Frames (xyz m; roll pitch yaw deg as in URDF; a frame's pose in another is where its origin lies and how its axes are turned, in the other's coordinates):
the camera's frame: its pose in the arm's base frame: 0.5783 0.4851 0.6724 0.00 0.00 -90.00
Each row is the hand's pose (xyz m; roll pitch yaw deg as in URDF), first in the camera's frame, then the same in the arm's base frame.
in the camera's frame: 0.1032 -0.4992 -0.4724 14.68 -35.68 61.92
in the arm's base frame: 0.0791 0.3819 0.2000 14.68 -35.68 -28.08
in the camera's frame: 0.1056 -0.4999 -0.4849 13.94 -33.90 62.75
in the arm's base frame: 0.0784 0.3795 0.1875 13.94 -33.90 -27.25
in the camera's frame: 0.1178 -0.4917 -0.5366 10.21 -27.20 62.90
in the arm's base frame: 0.0866 0.3673 0.1358 10.21 -27.20 -27.10
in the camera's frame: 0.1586 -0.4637 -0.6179 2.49 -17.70 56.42
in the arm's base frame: 0.1146 0.3265 0.0545 2.49 -17.70 -33.58
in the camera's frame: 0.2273 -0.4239 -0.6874 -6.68 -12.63 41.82
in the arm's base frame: 0.1544 0.2578 -0.0150 -6.68 -12.63 -48.18
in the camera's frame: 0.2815 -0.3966 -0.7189 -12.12 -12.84 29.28
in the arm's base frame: 0.1817 0.2036 -0.0465 -12.12 -12.84 -60.72
